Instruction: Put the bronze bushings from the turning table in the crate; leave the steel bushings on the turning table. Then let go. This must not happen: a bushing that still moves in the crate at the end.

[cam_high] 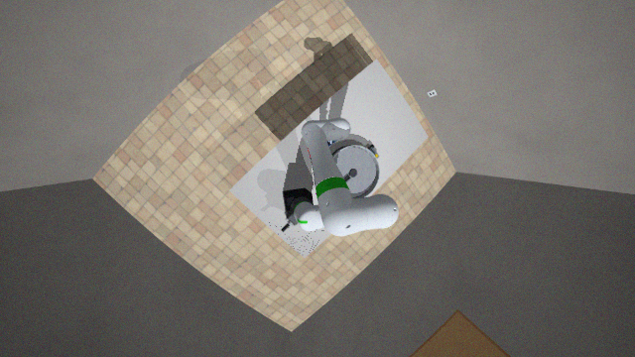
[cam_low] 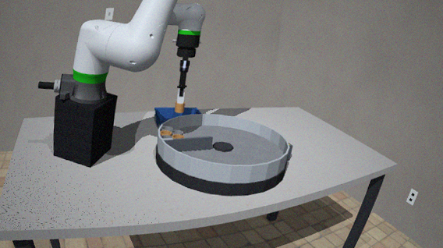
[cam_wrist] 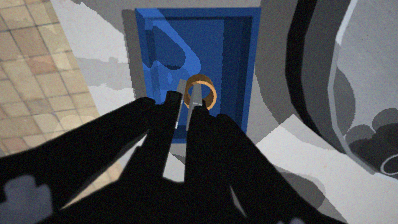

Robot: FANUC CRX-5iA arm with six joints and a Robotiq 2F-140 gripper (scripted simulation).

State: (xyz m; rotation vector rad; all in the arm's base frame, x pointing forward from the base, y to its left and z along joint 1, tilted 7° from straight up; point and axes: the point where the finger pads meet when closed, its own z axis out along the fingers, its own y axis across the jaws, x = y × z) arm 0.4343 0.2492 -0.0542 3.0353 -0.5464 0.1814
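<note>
Right now the blue crate is 100 mm below my hand and 10 mm to the right of it. Round my hand: grey turning table (370 mm to the right, 70 mm below, 40 mm ahead).
</note>
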